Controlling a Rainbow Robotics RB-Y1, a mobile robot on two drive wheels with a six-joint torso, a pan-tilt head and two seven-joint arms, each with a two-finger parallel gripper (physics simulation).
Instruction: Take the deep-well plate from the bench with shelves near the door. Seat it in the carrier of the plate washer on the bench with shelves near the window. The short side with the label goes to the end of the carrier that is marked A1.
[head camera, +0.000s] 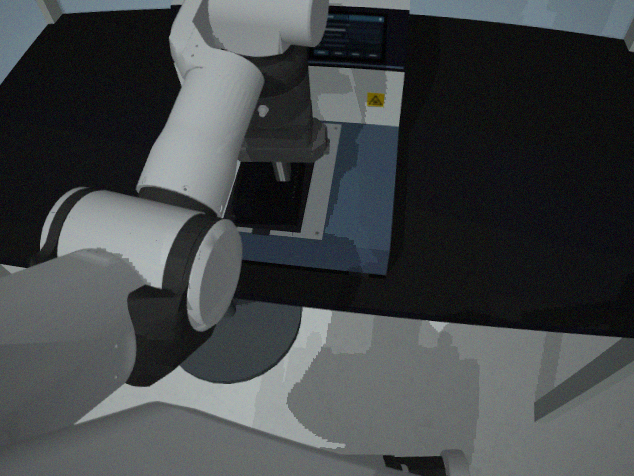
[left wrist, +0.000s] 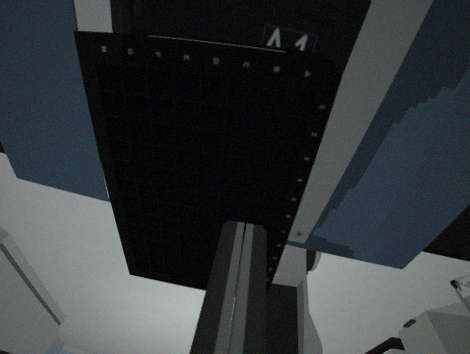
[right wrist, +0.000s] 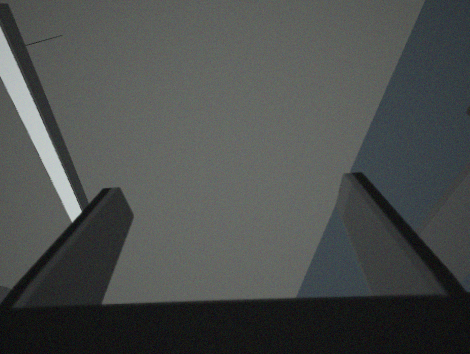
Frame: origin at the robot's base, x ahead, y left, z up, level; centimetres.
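Seen in the pictures: left gripper, between the fingertips: (head camera: 284, 176) (left wrist: 243, 236); right gripper, between the fingertips: (right wrist: 230, 195).
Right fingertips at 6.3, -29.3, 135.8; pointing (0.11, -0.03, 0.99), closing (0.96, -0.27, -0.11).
Pixels of each thing's top centre, then the offset from my right fingertips to it, as dx, dy, dz. "spot": a spot on its surface instead. Level surfaces: height alone.
- black deep-well plate, centre of its top: (left wrist: 195, 214) (head camera: 268, 167) +29.1, +40.7, -45.3
- light grey carrier frame, a spot on its surface: (head camera: 318, 189) spot: +30.0, +34.3, -51.4
- carrier's A1 mark, a spot on its surface: (left wrist: 288, 41) spot: +35.5, +37.7, -50.0
- black bench top, height of its surface: dz -59.6
- yellow warning sticker, a spot on its surface: (head camera: 375, 99) spot: +43.3, +25.6, -45.9
- Grey floor, height of its surface: dz -135.8
The black deep-well plate (head camera: 270, 196) lies in the light grey carrier frame (head camera: 318, 189) of the plate washer (head camera: 358, 169). In the left wrist view the plate (left wrist: 197, 159) fills the middle. Its row letters run along the far short edge and its column numbers run down the right side. The carrier's A1 mark (left wrist: 288, 41) sits just beyond the plate's A corner. My left gripper (left wrist: 243, 236) is shut and empty, with its tips over the near right part of the plate top. I cannot tell whether they touch it. My right gripper (right wrist: 230, 195) is open and empty, facing a plain grey surface.
The washer stands on a black bench top (head camera: 512, 178), with its dark screen (head camera: 353, 35) and a yellow warning sticker (head camera: 375, 99) at the far end. My left arm (head camera: 199, 138) hides the washer's left side. Grey floor (head camera: 410, 389) lies below the bench's front edge.
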